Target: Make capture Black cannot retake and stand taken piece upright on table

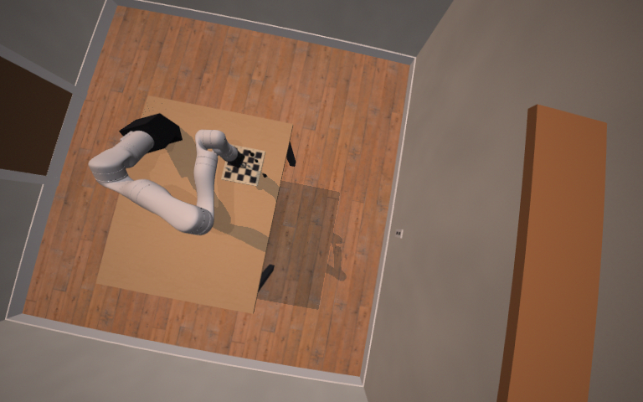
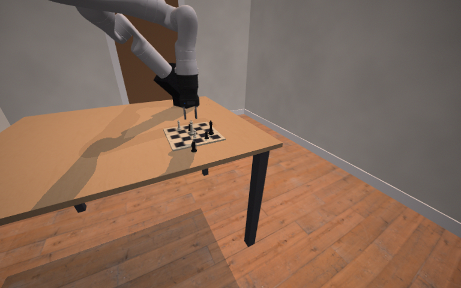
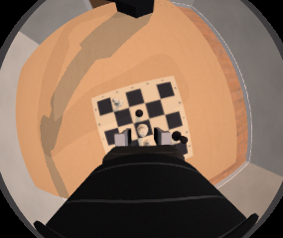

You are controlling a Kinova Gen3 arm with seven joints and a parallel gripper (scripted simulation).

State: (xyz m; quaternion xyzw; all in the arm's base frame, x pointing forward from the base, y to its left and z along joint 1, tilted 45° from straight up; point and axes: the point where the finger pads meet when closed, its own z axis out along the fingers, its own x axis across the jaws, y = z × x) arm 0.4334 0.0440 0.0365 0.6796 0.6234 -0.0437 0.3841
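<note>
Right now my hand is 6 cm above the tall white piece. From my hand the other things lie so: chessboard: 9 cm below; then black piece: 14 cm ahead, 4 cm to the right, 8 cm below.
</note>
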